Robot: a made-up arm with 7 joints. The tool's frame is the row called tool.
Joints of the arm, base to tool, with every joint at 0 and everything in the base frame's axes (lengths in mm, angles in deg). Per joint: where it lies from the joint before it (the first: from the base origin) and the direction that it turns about. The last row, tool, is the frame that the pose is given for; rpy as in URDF.
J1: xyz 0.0 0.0 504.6 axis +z
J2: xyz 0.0 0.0 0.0 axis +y
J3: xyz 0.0 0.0 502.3 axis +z
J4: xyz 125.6 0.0 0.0 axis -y
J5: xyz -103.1 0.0 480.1 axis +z
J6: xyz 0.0 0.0 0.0 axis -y
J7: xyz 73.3 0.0 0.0 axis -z
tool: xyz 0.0 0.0 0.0 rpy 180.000 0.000 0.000
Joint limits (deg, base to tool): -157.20..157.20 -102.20..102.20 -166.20..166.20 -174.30..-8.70 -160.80..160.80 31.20..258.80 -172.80..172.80
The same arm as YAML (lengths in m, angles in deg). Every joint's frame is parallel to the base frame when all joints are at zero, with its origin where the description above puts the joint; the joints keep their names.
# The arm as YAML. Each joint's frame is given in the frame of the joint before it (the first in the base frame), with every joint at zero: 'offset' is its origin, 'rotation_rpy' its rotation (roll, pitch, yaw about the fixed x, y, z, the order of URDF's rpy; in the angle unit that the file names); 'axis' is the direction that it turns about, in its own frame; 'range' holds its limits. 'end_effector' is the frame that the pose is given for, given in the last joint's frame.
length_unit: m
angle_unit: deg
chain:
  - id: J1
    offset: [0.0, 0.0, 0.5046]
    rotation_rpy: [0.0, 0.0, 0.0]
    axis: [0.0, 0.0, 1.0]
    range: [-157.2, 157.2]
  - id: J2
    offset: [0.0, 0.0, 0.0]
    rotation_rpy: [0.0, 0.0, 0.0]
    axis: [0.0, 1.0, 0.0]
    range: [-102.2, 102.2]
  - id: J3
    offset: [0.0, 0.0, 0.5023]
    rotation_rpy: [0.0, 0.0, 0.0]
    axis: [0.0, 0.0, 1.0]
    range: [-166.2, 166.2]
  - id: J4
    offset: [0.1256, 0.0, 0.0]
    rotation_rpy: [0.0, 0.0, 0.0]
    axis: [0.0, -1.0, 0.0]
    range: [-174.3, -8.7]
  - id: J5
    offset: [-0.1031, 0.0, 0.4801]
    rotation_rpy: [0.0, 0.0, 0.0]
    axis: [0.0, 0.0, 1.0]
    range: [-160.8, 160.8]
  - id: J6
    offset: [0.0, 0.0, 0.0]
    rotation_rpy: [0.0, 0.0, 0.0]
    axis: [0.0, -1.0, 0.0]
    range: [31.2, 258.8]
  - id: J7
    offset: [0.0733, 0.0, 0.0]
    rotation_rpy: [0.0, 0.0, 0.0]
    axis: [0.0, 0.0, -1.0]
    range: [-172.8, 172.8]
end_effector:
  offset: [0.0, 0.0, 0.0]
  rotation_rpy: [180.0, 0.0, 0.0]

